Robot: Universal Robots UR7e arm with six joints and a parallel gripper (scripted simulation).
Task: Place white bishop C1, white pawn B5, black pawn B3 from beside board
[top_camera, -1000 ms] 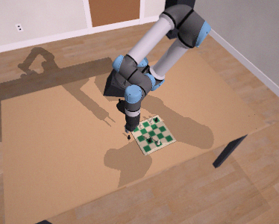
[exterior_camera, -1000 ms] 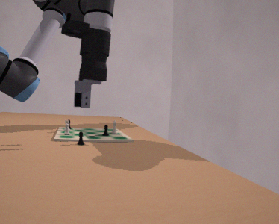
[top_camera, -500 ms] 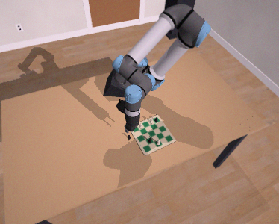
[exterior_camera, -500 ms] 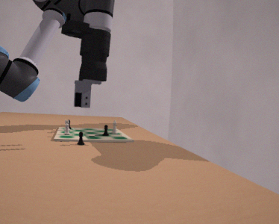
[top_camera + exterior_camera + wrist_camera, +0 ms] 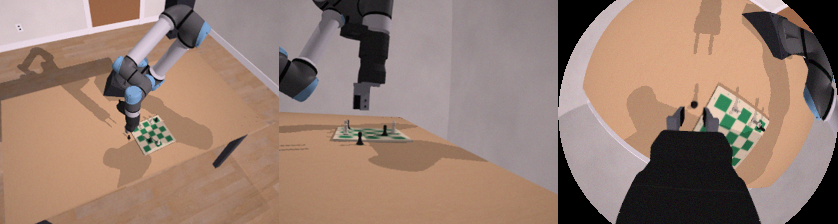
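Now: hand 30 mm short of the chessboard, 140 mm to the right of it and 100 mm above it. Round my hand: white pawn (40 mm behind, 100 mm to the left, 80 mm below).
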